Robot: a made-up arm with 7 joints.
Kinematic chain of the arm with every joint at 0, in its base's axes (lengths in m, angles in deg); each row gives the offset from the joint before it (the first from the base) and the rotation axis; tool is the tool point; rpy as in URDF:
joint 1: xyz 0 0 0.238 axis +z
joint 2: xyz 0 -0.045 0.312 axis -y
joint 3: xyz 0 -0.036 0.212 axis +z
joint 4: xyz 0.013 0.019 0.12 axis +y
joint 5: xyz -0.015 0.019 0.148 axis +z
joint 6: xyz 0 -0.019 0.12 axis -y
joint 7: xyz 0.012 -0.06 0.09 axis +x
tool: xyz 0 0 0 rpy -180 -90 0
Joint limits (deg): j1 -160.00..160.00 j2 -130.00..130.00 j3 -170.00..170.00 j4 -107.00..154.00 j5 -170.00..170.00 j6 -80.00..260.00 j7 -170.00..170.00
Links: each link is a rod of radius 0.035 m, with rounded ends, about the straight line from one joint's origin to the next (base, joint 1, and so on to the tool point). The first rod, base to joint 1, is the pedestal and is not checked.
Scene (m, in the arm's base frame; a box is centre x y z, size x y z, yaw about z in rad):
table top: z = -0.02
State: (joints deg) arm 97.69 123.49 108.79 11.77 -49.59 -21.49 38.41
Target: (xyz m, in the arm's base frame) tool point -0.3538 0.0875 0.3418
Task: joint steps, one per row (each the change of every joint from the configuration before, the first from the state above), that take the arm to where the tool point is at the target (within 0.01 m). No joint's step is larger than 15 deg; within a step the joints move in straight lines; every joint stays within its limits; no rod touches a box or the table.
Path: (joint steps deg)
1: -10.54 0.43 -0.83 13.35 3.81 -2.00 0.00
2: -10.54 0.44 -0.84 13.34 3.80 -2.01 0.00
3: -10.54 0.43 -0.83 13.35 3.81 -2.00 0.00
4: -10.55 0.44 -0.84 13.34 3.81 -2.00 0.00
5: -10.54 0.43 -0.83 13.35 3.80 -2.00 0.00
6: -10.54 0.43 -0.83 13.34 3.81 -2.01 0.00

